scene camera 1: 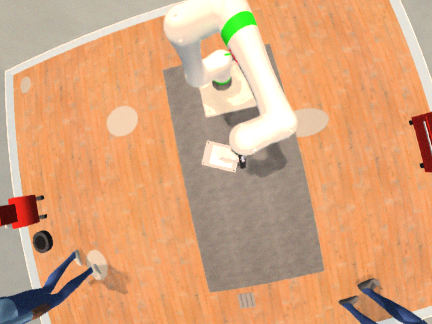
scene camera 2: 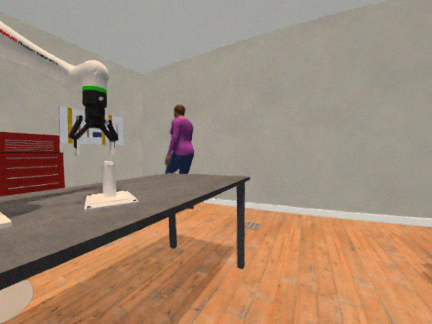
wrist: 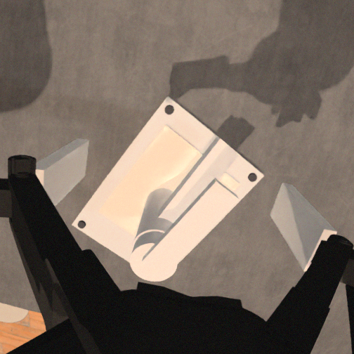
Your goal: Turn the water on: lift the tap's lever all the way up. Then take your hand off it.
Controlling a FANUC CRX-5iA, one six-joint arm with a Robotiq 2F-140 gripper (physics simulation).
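Where they show: gripper, fingertip midpoint: (scene camera 2: 96, 155); arm's base, origin of the base link: (scene camera 1: 221, 81).
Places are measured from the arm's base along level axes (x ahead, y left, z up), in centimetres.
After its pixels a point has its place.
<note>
The white tap (scene camera 1: 229, 159) {y -8.9, x 55.9, z 14.1 cm} (scene camera 2: 109, 180) {y -15.9, x 51.1, z 6.8 cm} (wrist: 154, 262) stands upright on a pale base plate (scene camera 1: 206, 154) {y -23.3, x 48.5, z -0.7 cm} (scene camera 2: 95, 202) (wrist: 125, 167) with a shallow basin. In the wrist view its flat lever (wrist: 197, 217) runs from the round cap toward the upper right, beside and above the spout (wrist: 192, 175). The lever looks about level, but its exact tilt is hard to tell. My gripper (scene camera 1: 242, 161) (scene camera 2: 94, 154) {y -3.5, x 53.1, z 16.5 cm} (wrist: 183, 178) is open and empty, above the tap. In the wrist view its fingers stand on both sides of the plate, apart from the lever.
The grey table (scene camera 1: 250, 225) {y -5.5, x 103.5, z -1.5 cm} (scene camera 2: 165, 187) {y -14.9, x 83.5, z -1.5 cm} bears the plate and the arm's pale mounting base (scene camera 1: 212, 106) {y -11.0, x 16.5, z 0.0 cm}. The arm (scene camera 1: 265, 90) {y 5.6, x 40.6, z 57.7 cm} (scene camera 2: 47, 57) {y 2.6, x 37.9, z 54.7 cm} reaches over the table. A person (scene camera 2: 181, 137) and a red tool cabinet (scene camera 2: 32, 170) are beyond it.
</note>
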